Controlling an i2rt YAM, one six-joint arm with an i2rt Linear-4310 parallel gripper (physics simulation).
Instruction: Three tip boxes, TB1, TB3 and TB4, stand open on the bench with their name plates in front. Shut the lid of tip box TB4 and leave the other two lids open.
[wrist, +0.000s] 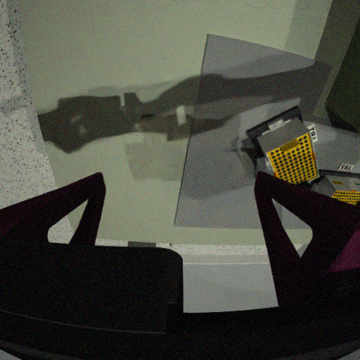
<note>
I see my gripper (179, 180) and a grey mat (242, 83).
</note>
